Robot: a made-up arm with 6 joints.
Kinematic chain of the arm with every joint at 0, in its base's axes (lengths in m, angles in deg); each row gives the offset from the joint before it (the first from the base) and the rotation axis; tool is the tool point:
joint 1: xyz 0 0 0.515 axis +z
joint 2: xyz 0 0 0 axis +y
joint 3: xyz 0 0 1.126 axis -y
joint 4: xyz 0 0 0 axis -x
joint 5: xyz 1.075 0 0 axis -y
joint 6: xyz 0 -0.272 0 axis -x
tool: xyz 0 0 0
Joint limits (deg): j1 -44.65..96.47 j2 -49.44..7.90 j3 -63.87..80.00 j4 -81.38..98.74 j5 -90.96..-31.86 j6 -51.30..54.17
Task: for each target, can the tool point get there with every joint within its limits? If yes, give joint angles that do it. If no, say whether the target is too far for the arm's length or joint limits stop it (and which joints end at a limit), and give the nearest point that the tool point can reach.
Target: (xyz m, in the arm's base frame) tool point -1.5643 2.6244 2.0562
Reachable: no: too far | nearest point -1.2131 1.2564 1.9066 | short by 1.420 m
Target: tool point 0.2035 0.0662 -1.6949
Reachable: no: joint limits stop it (at a limit: joint 2, joint 3, joint 4) | nearest point 0.2274 0.0740 0.5251 | short by 2.220 m
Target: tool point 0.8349 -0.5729 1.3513
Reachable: yes | joints -19.09 -3.07 -16.24 -9.37 -86.40 44.60
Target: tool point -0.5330 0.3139 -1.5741
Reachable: no: joint limits stop it (at a limit: joint 1, joint 2, joint 3, joint 4) | nearest point 0.0140 0.2387 0.5251 | short by 2.171 m
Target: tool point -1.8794 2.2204 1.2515
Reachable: no: too far | nearest point -1.2131 1.2564 1.9066 | short by 1.343 m
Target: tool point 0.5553 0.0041 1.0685
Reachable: yes | joints 28.95 -25.46 -47.72 -12.84 -65.71 -7.44
